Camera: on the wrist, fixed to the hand. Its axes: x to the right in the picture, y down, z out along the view.
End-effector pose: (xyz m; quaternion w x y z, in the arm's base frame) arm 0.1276 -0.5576 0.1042 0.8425 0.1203 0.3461 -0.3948
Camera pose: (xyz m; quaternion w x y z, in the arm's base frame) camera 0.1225 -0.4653 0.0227 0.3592 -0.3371 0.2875 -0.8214
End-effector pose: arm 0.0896 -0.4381 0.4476 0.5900 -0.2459 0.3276 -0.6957
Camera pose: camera 0.0539 -0.4254 0.3304 0.0845 0.5701 -0.0938 0.8118
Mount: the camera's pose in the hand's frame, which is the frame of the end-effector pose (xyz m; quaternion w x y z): -0.0007 0.0628 -0.1060 0.6859 -0.1564 -0.1140 -0.7015
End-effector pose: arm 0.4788 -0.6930 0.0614 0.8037 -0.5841 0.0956 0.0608
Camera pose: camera 0.4562 -0.7743 -0.0284 0.5135 -0.5865 -0.4453 -0.4406
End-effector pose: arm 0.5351 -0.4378 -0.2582 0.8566 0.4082 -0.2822 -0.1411
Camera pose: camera 0.5987 -0.3324 -0.2633 0.5202 0.3279 0.0172 -0.7884
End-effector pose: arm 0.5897 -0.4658 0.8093 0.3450 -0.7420 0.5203 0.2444
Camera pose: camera 0.5308 -0.5605 0.8617 0.3513 -0.9000 -0.2412 0.0916
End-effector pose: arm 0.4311 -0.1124 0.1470 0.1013 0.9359 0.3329 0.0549
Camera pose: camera 0.4510 -0.1442 0.2644 0.2923 0.3988 0.8647 -0.0880
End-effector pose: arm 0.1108 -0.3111 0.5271 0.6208 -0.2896 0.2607 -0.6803
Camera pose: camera 0.0783 -0.3168 0.4084 0.0670 0.5562 -0.0113 0.8283
